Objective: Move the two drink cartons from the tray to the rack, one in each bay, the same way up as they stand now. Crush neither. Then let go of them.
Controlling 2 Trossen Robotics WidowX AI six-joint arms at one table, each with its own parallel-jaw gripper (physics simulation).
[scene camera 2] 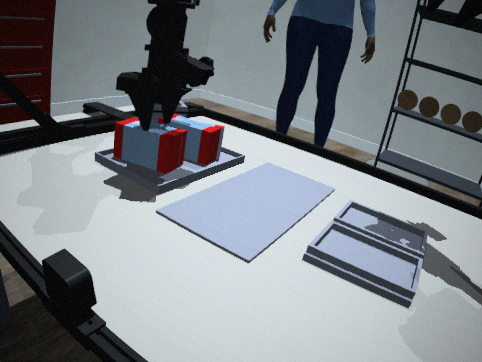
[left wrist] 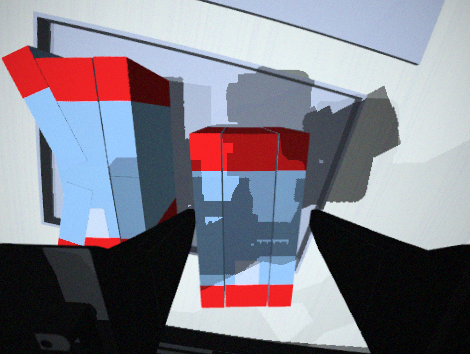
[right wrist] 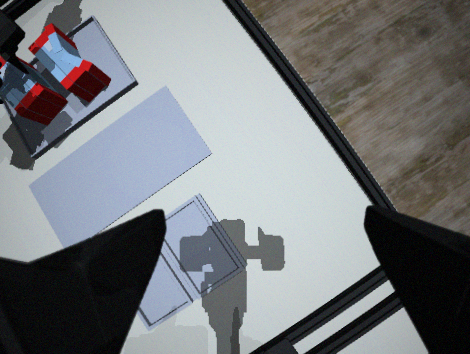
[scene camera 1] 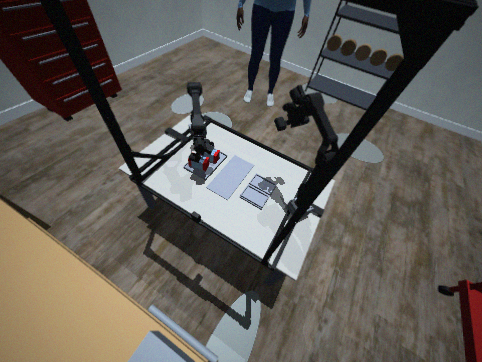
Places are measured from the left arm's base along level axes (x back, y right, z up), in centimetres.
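Where they show: left gripper, fingertip midpoint: [scene camera 2: 156, 126] [left wrist: 252, 216] [right wrist: 14, 86] [scene camera 1: 200, 158]; right gripper, fingertip midpoint: [scene camera 2: 442, 19] [right wrist: 264, 218] [scene camera 1: 284, 128].
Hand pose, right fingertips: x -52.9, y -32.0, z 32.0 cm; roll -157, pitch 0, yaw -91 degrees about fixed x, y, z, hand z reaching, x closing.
After its pixels a point has its place.
Two light-blue cartons with red ends stand in the grey tray [scene camera 2: 210, 171] @(z -4.8, x -36.2, y -0.8 cm) [right wrist: 115, 55] @(z -5.0, x -23.7, y -6.2 cm). The near carton [scene camera 2: 140, 145] @(z -1.1, x -32.9, y 12.2 cm) [left wrist: 250, 225] @(z 1.8, x -31.0, y 9.7 cm) is between my left gripper's fingers in the left wrist view, with a gap on each side. My left gripper [scene camera 2: 156, 125] @(z 2.1, x -31.6, y 9.3 cm) [left wrist: 252, 216] @(z 2.1, x -31.6, y 9.3 cm) is open, its tips around the carton's top; their exact depth is unclear. The other carton [scene camera 2: 192, 127] @(z 1.7, x -30.0, y 1.8 cm) [left wrist: 82, 130] @(z 1.8, x -28.6, y -0.6 cm) [right wrist: 62, 60] @(z 1.8, x -27.5, y 0.1 cm) is beside it; its middle looks narrower than its ends. The two-bay rack [scene camera 1: 258, 190] @(z -3.7, x -64.5, y -16.5 cm) [scene camera 2: 360, 283] @(z -5.2, x -70.3, y -8.3 cm) [right wrist: 180, 272] @(z -4.6, x -65.6, y -18.6 cm) holds no carton. My right gripper [right wrist: 264, 218] @(z 32.0, x -52.9, y -32.0 cm) is open and high above the table near the rack.
A flat grey-blue panel [scene camera 1: 230, 177] [scene camera 2: 250, 210] [right wrist: 125, 155] lies between tray and rack. Black frame rails edge the table. A black box-shaped part [scene camera 2: 69, 280] @(z -0.3, x -68.4, y 24.8 cm) sits on the front rail. A person [scene camera 1: 271, 40] [scene camera 2: 320, 65] stands behind the table.
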